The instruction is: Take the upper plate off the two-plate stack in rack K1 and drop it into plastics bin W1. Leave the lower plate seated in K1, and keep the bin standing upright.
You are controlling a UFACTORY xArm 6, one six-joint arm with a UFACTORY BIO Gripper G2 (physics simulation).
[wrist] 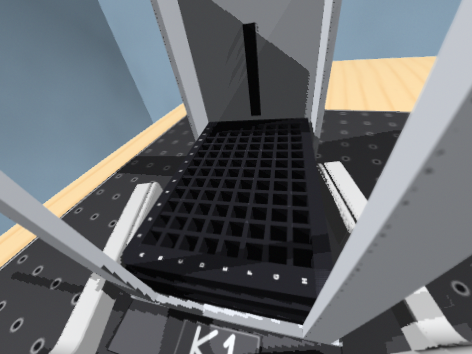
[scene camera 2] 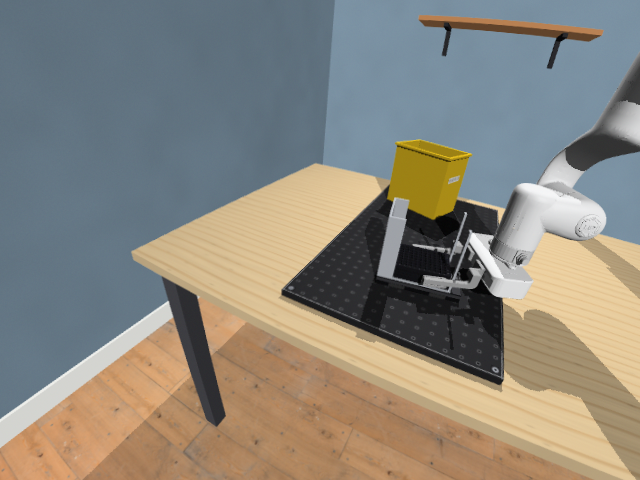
Scene:
my gripper: wrist; scene camera 2
yellow bin: scene camera 2 429, 175; not seen in the wrist view (out of frame)
same spot on my gripper: [wrist: 343, 202] = [scene camera 2: 427, 248]

